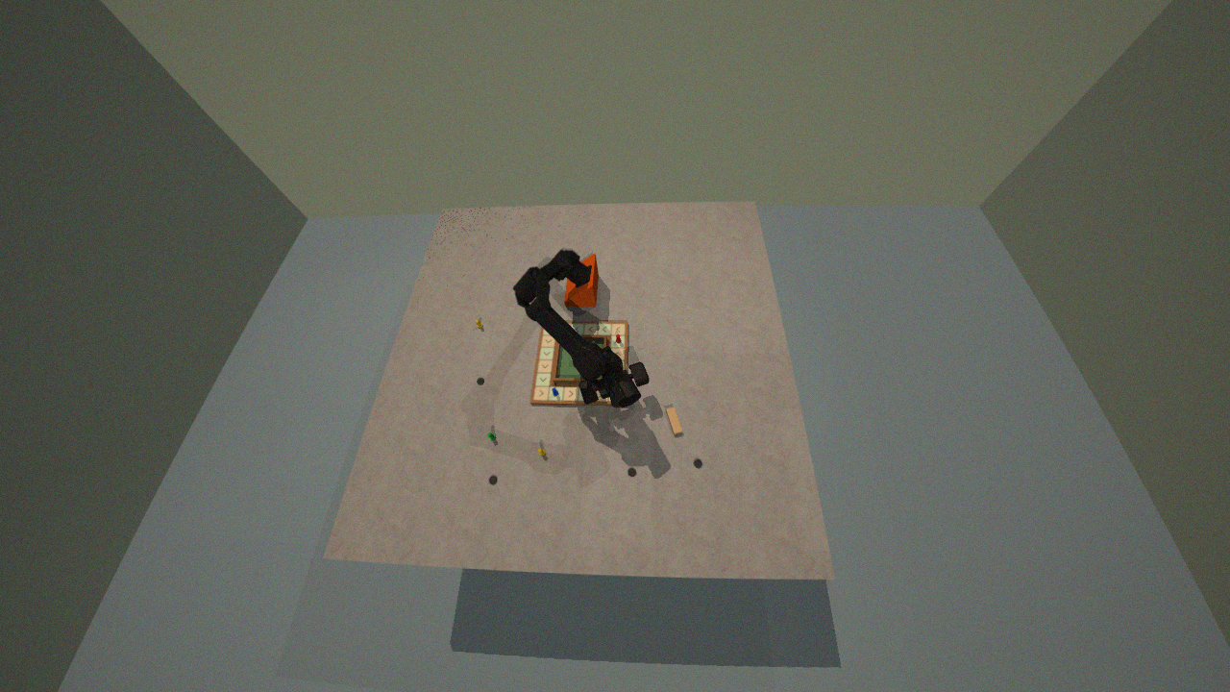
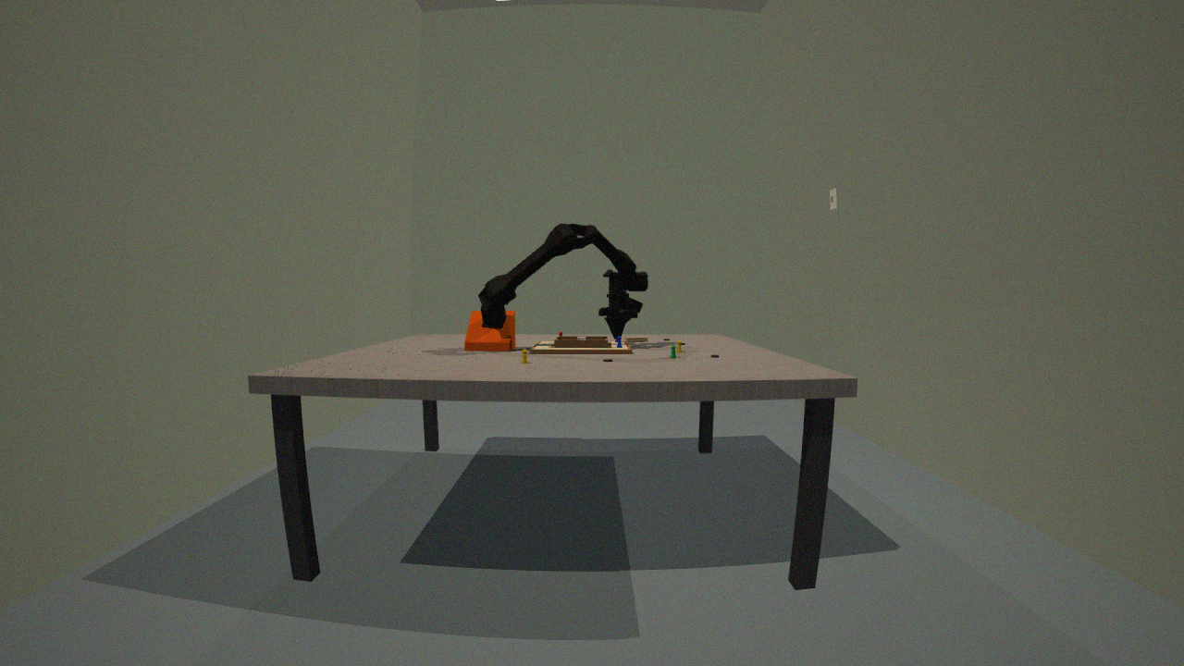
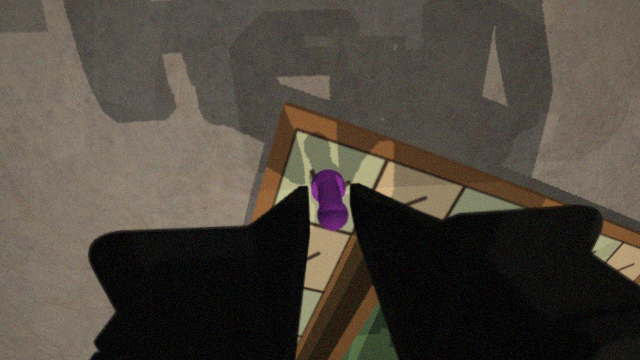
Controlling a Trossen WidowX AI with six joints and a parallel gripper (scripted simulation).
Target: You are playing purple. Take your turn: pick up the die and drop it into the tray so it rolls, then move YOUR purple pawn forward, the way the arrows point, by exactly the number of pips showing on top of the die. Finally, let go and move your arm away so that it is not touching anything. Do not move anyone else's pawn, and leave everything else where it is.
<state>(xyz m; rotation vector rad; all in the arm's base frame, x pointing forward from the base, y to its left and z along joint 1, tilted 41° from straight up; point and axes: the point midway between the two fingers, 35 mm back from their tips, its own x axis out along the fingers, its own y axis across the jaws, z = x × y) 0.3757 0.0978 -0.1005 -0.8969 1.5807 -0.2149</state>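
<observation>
Now: gripper tip 1 cm below the purple pawn. The rest, counted from my gripper tip: white die 13 cm to the right, 10 cm behind; then green tray 12 cm to the right, 11 cm behind, 1 cm below; then blue pawn 18 cm to the right, 1 cm ahead, 1 cm above.
</observation>
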